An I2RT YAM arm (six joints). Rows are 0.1 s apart.
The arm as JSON. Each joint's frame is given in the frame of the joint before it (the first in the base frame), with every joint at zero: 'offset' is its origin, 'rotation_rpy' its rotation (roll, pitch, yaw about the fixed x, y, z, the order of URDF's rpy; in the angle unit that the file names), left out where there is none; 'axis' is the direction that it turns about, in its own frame. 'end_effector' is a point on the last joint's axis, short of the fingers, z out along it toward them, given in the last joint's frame.
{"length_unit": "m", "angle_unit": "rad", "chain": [
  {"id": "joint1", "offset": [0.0, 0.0, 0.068], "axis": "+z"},
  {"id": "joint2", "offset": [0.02, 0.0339, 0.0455], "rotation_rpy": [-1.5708, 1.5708, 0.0], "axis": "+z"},
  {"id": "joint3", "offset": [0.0, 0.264, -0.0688], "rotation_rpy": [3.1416, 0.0, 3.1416], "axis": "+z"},
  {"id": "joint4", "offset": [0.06, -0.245, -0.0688], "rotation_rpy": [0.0, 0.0, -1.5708], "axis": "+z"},
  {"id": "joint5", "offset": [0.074, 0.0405, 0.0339], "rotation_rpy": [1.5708, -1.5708, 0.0], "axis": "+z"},
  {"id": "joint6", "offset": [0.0, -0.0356, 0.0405], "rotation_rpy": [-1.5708, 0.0, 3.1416], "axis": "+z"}
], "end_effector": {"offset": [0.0, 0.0, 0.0], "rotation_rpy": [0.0, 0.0, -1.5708]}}
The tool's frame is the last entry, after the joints.
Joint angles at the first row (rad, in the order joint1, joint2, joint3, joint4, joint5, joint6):
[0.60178 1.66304 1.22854 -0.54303 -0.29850 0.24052]
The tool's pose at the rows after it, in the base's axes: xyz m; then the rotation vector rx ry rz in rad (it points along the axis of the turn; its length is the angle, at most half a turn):
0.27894 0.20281 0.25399 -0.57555 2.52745 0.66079
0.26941 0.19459 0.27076 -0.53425 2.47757 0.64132
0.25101 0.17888 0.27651 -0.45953 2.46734 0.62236
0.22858 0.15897 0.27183 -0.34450 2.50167 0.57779
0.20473 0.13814 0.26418 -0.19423 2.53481 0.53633
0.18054 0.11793 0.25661 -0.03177 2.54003 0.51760
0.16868 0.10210 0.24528 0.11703 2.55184 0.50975
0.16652 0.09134 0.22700 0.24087 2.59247 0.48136
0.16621 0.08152 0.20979 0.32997 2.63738 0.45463
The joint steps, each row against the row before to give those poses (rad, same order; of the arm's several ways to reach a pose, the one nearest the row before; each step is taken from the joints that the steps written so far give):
[0.00000 -0.05111 0.00000 -0.00991 0.03509 0.00039]
[-0.00039 -0.07173 -0.01871 0.00154 0.03624 0.01753]
[-0.00420 -0.10184 -0.07628 -0.00115 0.03585 0.04196]
[-0.00724 -0.11062 -0.10184 -0.02596 0.05227 0.06639]
[-0.00839 -0.11943 -0.10647 -0.03242 0.05570 0.09117]
[-0.00877 -0.13161 -0.10413 -0.02747 0.04806 0.10224]
[-0.03205 -0.07589 -0.07666 -0.01334 0.01564 0.07896]
[-0.04273 -0.00991 -0.06369 0.00304 0.00000 0.05036]
[-0.04882 0.00797 -0.05190 0.00456 -0.01563 0.01869]

